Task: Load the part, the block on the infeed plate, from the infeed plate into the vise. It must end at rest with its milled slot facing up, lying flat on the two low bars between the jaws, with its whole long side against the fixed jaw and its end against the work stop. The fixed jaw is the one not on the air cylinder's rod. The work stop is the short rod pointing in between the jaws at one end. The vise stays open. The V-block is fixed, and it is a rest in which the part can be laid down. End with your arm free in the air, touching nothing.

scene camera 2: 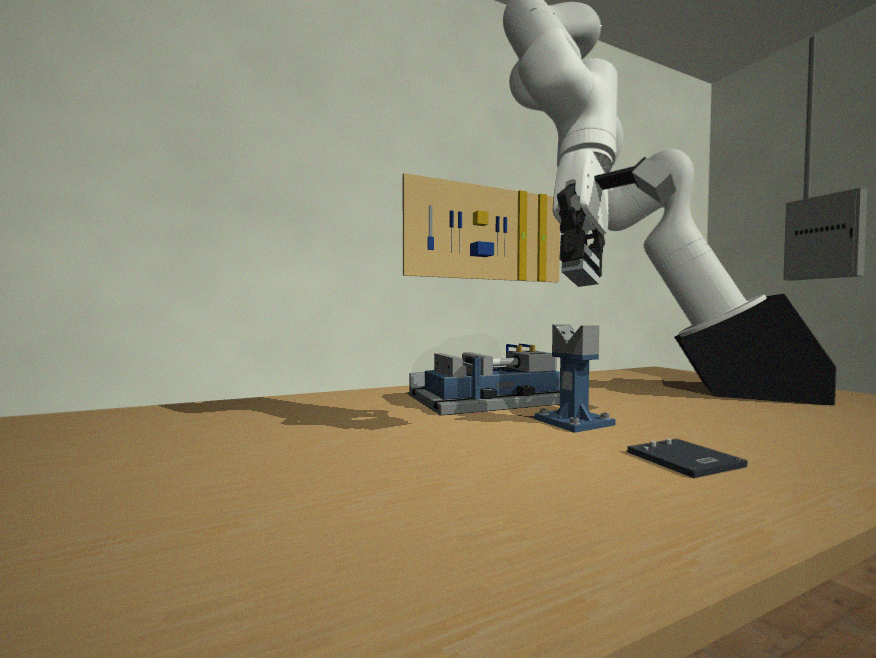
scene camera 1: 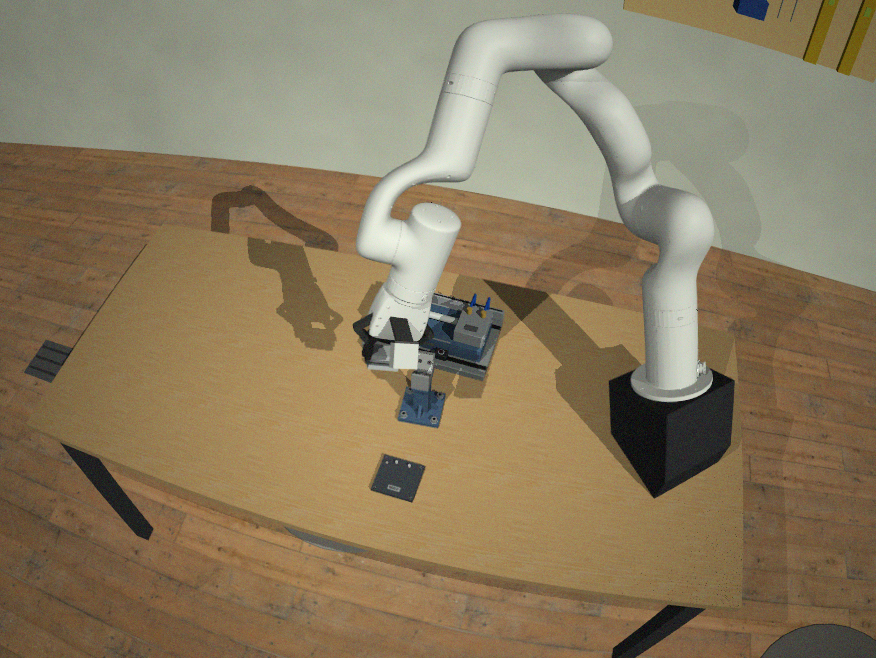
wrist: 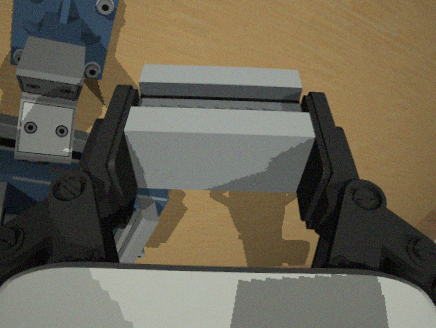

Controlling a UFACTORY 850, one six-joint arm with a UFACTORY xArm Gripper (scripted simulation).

my gripper: scene camera 2; scene camera 1 383, 360; wrist
same spot on my gripper: (wrist: 356, 231) = (scene camera 2: 582, 219)
